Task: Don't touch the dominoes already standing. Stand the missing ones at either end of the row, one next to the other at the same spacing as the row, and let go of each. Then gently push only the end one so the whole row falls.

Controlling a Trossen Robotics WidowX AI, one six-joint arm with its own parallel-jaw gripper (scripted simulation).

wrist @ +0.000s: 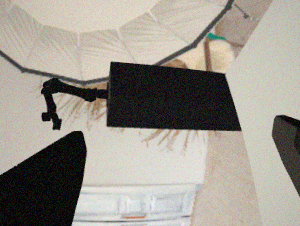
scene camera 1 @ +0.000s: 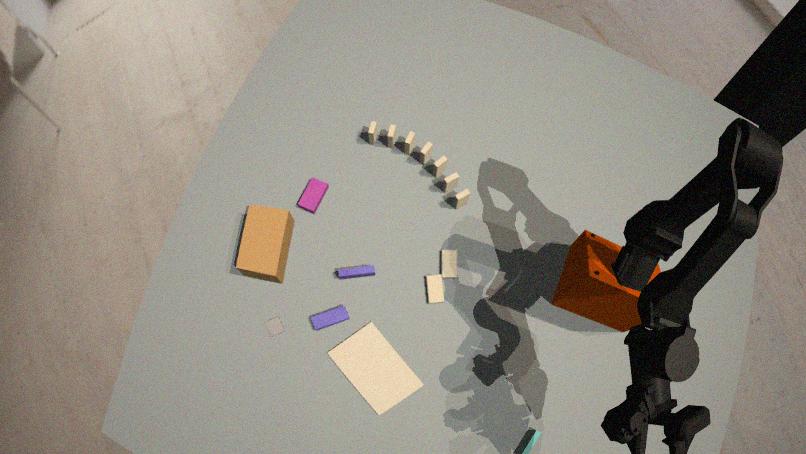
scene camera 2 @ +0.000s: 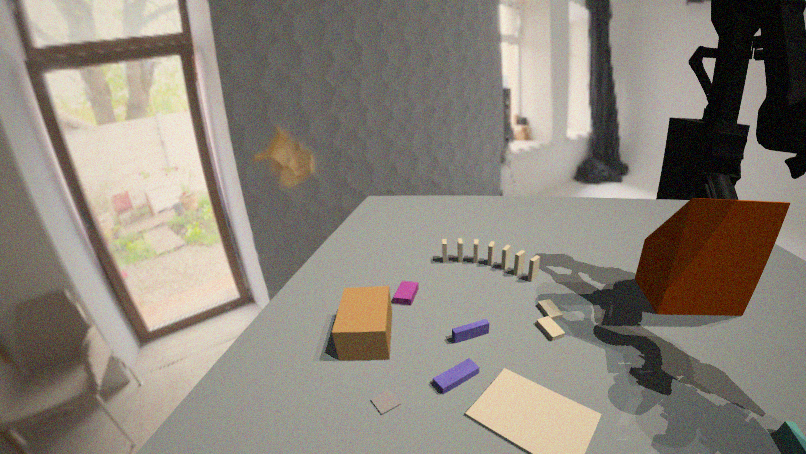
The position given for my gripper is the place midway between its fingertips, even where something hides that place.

My gripper (wrist: pixel 182 134) is open and holds nothing. I also see a box (scene camera 2: pixel 362 329) and a flat cream plate (scene camera 1: pixel 366 358).
The box is seen too in scene camera 1 (scene camera 1: pixel 263 253). The wrist view does not show the box: it is out of frame. The wrist view does not show the flat cream plate: it is out of frame.
